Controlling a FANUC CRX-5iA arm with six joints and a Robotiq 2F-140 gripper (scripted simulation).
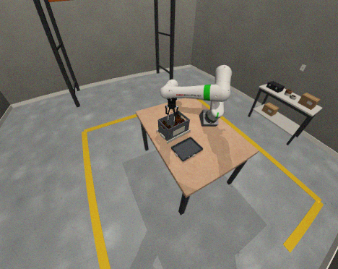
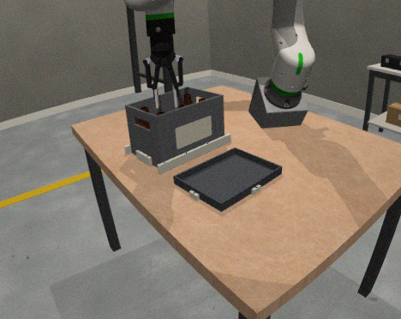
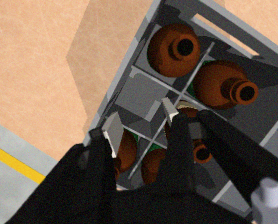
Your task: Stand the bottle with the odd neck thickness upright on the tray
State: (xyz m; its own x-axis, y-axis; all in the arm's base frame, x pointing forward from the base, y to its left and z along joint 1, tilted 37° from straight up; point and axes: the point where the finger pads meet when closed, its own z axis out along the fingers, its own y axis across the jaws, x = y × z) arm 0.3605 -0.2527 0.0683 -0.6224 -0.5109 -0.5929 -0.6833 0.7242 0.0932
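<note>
The dark grey crate lies 9 cm below my hand and 4 cm to the left of it. Also, from my hand: dark tray: 32 cm to the left, 16 cm below, 2 cm ahead; then bottle: 9 cm behind, 8 cm below.
</note>
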